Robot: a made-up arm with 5 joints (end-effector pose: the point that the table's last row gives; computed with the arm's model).
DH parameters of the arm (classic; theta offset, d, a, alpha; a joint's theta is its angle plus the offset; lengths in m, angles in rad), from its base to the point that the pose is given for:
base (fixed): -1.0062 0 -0.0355 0
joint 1: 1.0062 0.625 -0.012 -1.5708
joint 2: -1.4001 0 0.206 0
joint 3: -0.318 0 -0.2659 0
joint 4: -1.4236 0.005 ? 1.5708
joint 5: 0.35 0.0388 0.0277 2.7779
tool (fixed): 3.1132 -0.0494 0 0
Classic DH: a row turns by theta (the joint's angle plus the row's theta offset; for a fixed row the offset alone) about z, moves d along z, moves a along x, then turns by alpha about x.
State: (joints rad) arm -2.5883 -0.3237 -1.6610 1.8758 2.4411
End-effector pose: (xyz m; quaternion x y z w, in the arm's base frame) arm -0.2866 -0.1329 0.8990 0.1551 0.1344 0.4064 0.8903
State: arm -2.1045 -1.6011 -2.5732 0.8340 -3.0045
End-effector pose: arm 0.2577 0.5445 0.8172 -0.7029 0.6932 -0.1571 0.0281
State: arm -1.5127 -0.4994 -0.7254 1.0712 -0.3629
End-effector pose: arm 0.0181 -0.2258 0.6932 0.0823 -0.1763 -0.6686 0.7177
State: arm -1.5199 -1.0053 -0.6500 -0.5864 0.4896
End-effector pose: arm 0.0238 -0.0754 0.9443 -0.2526 -0.9113 -0.2450 0.2139
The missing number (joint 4, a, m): -0.091
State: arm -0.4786 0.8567 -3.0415 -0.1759 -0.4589
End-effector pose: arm 0.3210 -0.1245 1.0186 -0.1831 -0.8859 0.0854 0.4176
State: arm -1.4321 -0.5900 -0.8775 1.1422 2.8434
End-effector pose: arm 0.0098 -0.2775 0.7820 -0.0056 0.2329 0.6871 0.6882
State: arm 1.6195 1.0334 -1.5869 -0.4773 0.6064
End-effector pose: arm -0.0796 0.4982 0.5286 0.6154 -0.0754 0.2931 0.7278
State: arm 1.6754 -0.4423 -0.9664 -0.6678 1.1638
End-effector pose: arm -0.0756 0.2464 0.9543 0.9381 0.0409 0.0317 0.3424
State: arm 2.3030 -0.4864 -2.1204 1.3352 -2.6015
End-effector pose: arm -0.0878 0.1478 1.1325 0.0727 0.4743 -0.7165 0.5063
